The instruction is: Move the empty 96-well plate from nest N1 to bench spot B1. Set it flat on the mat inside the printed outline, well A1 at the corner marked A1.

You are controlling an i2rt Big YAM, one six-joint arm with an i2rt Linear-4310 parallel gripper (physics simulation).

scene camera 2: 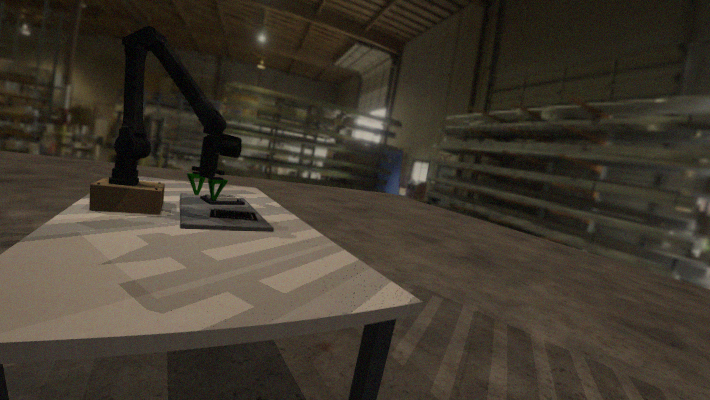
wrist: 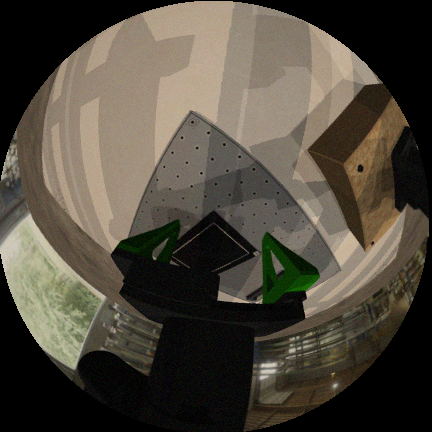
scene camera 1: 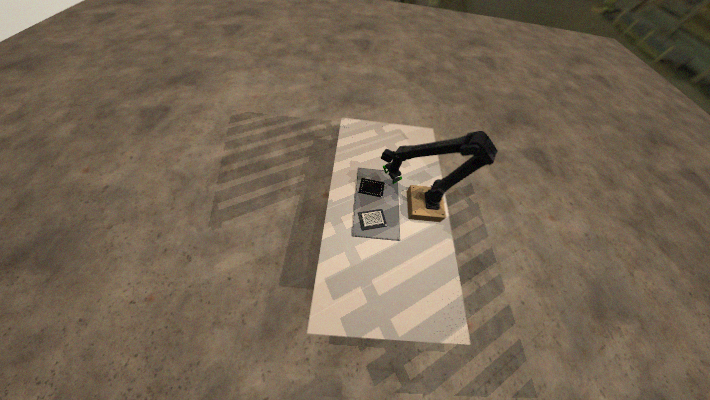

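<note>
The pale 96-well plate sits in the dark nest at the near end of the grey board. In the wrist view a sliver of the nest shows behind the right finger; the plate cannot be made out there. The black mat with its thin light outline lies bare toward the board's other end. A small light mark shows at its right corner in the wrist view, too small to read. My gripper is open and empty, above the board beside the mat.
The arm's wooden base block stands on the white table, beside the board's long edge. The board has rows of small holes. Striped shadows cross the table and board.
</note>
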